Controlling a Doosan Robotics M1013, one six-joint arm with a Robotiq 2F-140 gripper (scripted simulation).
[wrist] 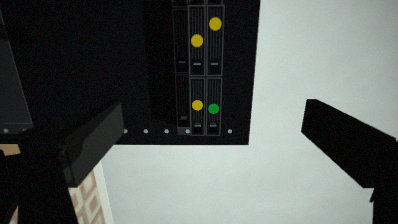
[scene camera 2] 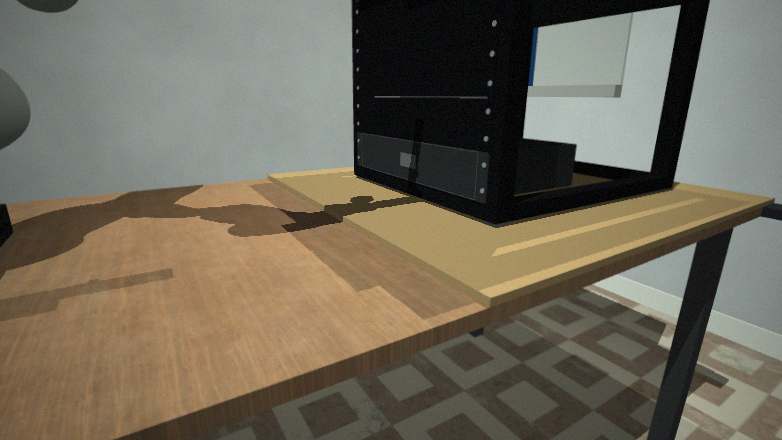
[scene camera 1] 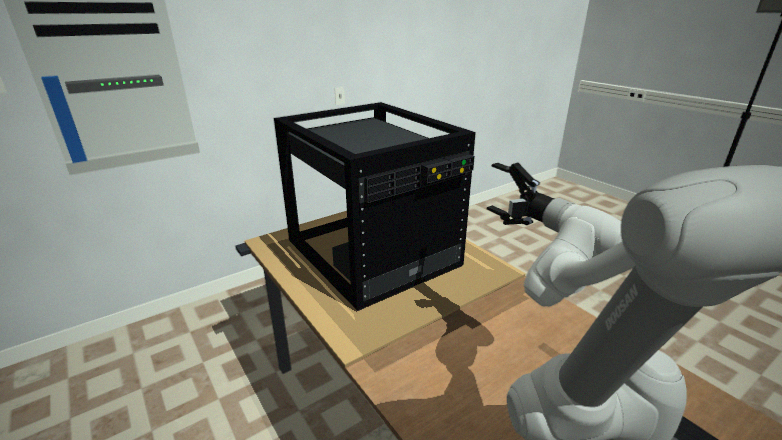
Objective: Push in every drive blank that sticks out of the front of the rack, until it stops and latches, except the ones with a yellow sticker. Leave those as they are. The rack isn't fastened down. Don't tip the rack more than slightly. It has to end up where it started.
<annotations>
The gripper shows in the wrist view and in scene camera 1; in scene camera 2 it is out of frame. An open-frame rack shows in the wrist view (65, 65), in scene camera 2 and in scene camera 1. The same spot on the open-frame rack: (scene camera 1: 395, 243) is (scene camera 2: 385, 86). One and the same spot on the gripper: (wrist: 47, 165) is (scene camera 1: 507, 215).
</annotations>
